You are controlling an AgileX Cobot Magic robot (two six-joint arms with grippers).
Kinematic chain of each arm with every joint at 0, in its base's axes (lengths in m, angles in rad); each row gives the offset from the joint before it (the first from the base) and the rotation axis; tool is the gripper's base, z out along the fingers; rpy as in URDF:
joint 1: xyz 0 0 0.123 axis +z
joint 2: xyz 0 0 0 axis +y
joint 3: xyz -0.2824 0 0.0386 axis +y
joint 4: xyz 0.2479 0 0.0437 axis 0.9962 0 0.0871
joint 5: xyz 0 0 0 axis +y
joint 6: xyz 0.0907 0 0.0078 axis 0.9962 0 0.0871
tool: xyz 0 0 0 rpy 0 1.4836 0
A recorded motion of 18 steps. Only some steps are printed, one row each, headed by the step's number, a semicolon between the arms.
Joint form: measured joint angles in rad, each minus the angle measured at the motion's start. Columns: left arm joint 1, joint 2, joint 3, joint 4, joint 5, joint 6; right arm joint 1, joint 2, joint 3, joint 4, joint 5, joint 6.
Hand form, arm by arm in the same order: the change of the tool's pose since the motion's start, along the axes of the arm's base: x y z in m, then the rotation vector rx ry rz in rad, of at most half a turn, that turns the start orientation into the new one. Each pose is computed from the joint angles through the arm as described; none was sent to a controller.
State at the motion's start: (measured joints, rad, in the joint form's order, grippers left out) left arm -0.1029 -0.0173 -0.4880 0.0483 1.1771 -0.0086; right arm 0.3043 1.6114 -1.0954 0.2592 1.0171 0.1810
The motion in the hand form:
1: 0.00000 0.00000 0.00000 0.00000 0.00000 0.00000; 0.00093 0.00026 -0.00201 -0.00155 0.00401 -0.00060
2: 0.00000 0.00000 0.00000 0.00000 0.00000 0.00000; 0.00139 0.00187 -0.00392 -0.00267 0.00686 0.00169
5: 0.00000 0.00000 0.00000 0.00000 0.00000 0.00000; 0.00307 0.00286 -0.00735 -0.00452 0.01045 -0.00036
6: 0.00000 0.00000 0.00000 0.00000 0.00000 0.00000; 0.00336 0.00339 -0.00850 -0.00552 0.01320 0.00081
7: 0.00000 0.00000 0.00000 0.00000 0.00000 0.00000; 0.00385 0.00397 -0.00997 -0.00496 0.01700 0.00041
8: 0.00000 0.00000 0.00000 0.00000 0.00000 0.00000; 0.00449 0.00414 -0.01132 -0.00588 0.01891 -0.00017
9: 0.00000 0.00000 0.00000 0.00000 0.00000 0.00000; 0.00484 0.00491 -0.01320 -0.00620 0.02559 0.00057
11: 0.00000 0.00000 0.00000 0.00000 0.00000 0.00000; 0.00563 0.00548 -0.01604 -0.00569 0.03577 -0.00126
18: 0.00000 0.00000 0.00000 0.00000 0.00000 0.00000; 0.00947 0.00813 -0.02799 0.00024 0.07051 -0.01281
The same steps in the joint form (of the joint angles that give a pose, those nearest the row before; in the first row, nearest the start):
1: 0.0000 0.0000 0.0000 0.0000 0.0000 0.0000; 0.0000 0.0068 0.0000 0.0000 -0.0026 0.0000
2: 0.0000 0.0000 0.0000 0.0000 0.0000 0.0000; 0.0048 0.0132 0.0000 0.0000 -0.0065 0.0017
5: 0.0000 0.0000 0.0000 0.0000 0.0000 0.0000; 0.0066 0.0248 0.0000 0.0000 -0.0148 0.0036
6: 0.0000 0.0000 0.0000 0.0000 0.0000 0.0000; 0.0080 0.0286 0.0000 0.0000 -0.0157 0.0036
7: 0.0000 0.0000 0.0000 0.0000 0.0000 0.0000; 0.0088 0.0337 0.0000 0.0021 -0.0173 0.0036
8: 0.0000 0.0000 0.0000 0.0000 0.0000 0.0000; 0.0088 0.0381 0.0000 0.0021 -0.0198 0.0036
9: 0.0000 0.0000 0.0000 0.0000 0.0000 0.0000; 0.0104 0.0444 0.0000 0.0040 -0.0196 0.0036
11: 0.0000 0.0000 0.0000 0.0000 0.0000 0.0000; 0.0104 0.0539 0.0000 0.0081 -0.0196 0.0036
18: 0.0000 0.0000 0.0000 0.0000 0.0000 0.0000; 0.0104 0.0939 0.0000 0.0280 -0.0287 0.0036

